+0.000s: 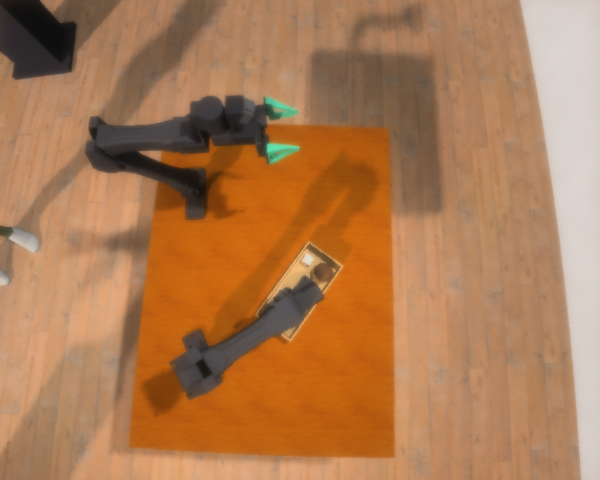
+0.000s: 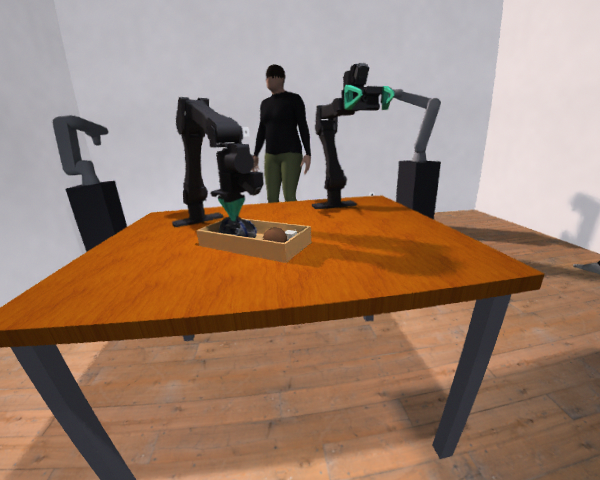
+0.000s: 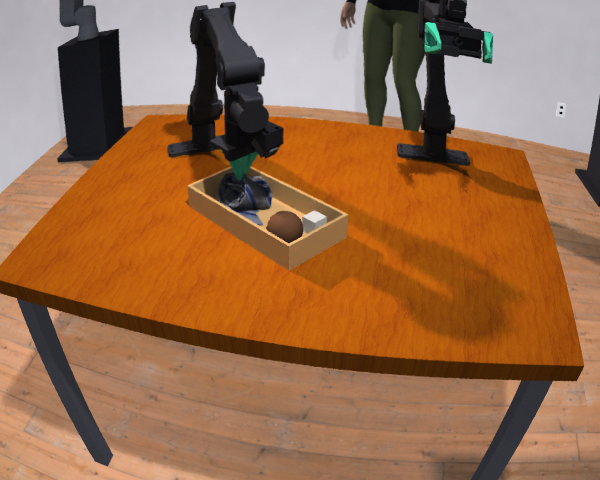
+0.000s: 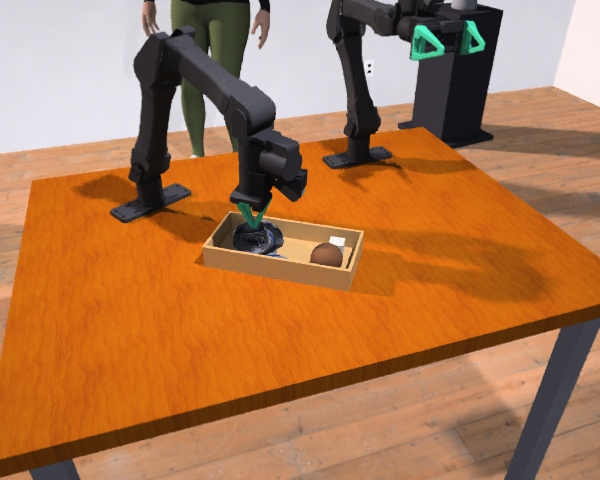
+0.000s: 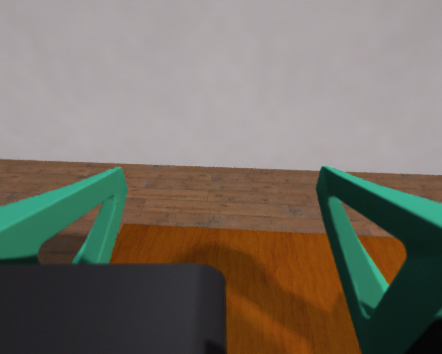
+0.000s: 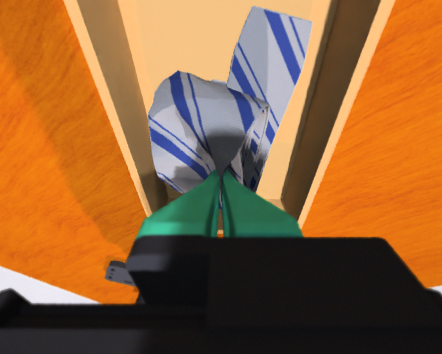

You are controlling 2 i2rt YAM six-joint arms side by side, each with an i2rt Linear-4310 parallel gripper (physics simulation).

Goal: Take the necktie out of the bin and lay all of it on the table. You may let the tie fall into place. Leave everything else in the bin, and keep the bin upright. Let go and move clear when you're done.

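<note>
The wooden bin (image 1: pixel 276 295) (image 2: pixel 250 248) (image 3: pixel 240 225) (image 4: pixel 280 273) (image 6: pixel 96 80) stands upright on the table (image 1: pixel 225 280) (image 2: pixel 150 280) (image 3: pixel 125 250) (image 4: pixel 125 310). The grey necktie with blue stripes (image 2: pixel 246 228) (image 3: pixel 258 193) (image 4: pixel 274 239) (image 6: pixel 200 110) lies rolled in the bin, one flat end showing beside the roll. My right gripper (image 2: pixel 233 218) (image 3: pixel 240 178) (image 4: pixel 255 226) (image 6: pixel 220 176) points down into the bin and is shut on the necktie, whose roll is pinched and bunched at the fingertips. My left gripper (image 1: pixel 298 130) (image 2: pixel 369 97) (image 3: pixel 460 42) (image 4: pixel 456 45) (image 5: pixel 221 177) is open and empty, high above the table.
A brown ball (image 1: pixel 322 272) (image 2: pixel 274 234) (image 3: pixel 285 225) (image 4: pixel 326 254) and a white block (image 1: pixel 307 259) (image 2: pixel 290 234) (image 3: pixel 314 220) (image 4: pixel 337 243) lie at the bin's other end. A person (image 2: pixel 281 125) stands behind the table. Grey arms on dark pedestals (image 2: pixel 97 215) (image 3: pixel 92 95) stand beyond the table.
</note>
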